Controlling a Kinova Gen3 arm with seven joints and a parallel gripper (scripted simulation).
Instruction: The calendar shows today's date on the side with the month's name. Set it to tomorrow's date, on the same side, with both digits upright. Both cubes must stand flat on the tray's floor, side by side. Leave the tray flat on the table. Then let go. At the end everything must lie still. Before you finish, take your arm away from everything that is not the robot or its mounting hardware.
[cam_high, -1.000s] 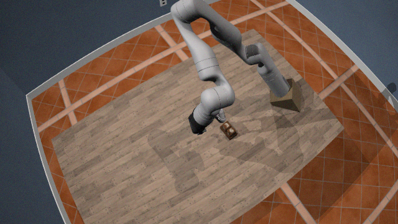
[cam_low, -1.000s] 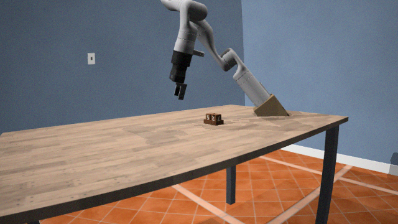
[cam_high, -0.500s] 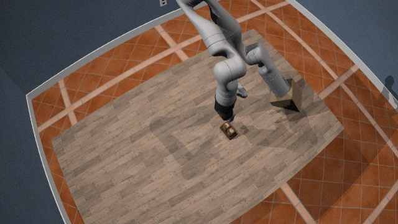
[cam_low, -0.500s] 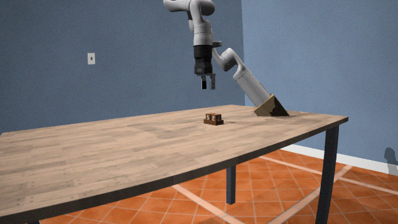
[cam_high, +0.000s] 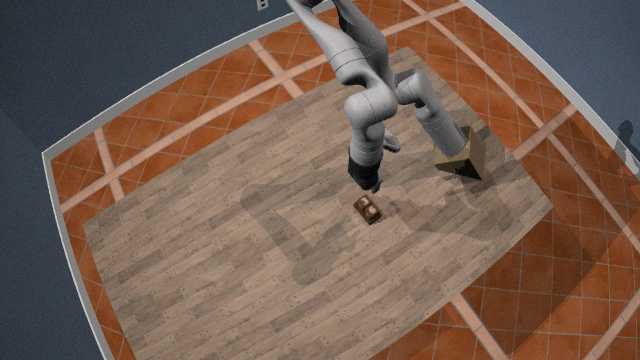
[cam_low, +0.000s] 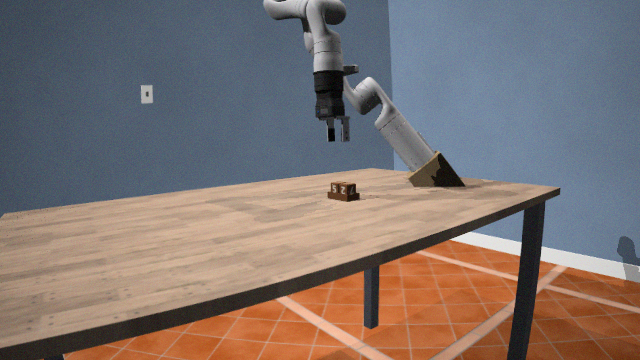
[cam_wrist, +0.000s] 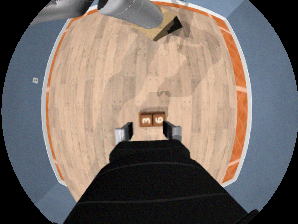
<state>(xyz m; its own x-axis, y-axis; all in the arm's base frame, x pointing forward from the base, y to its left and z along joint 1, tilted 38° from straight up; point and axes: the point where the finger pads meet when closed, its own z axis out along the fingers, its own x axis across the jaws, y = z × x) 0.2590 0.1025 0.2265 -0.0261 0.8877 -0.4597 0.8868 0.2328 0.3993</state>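
Right now the dark brown calendar tray is 160 mm below my hand and 20 mm to the left of it.
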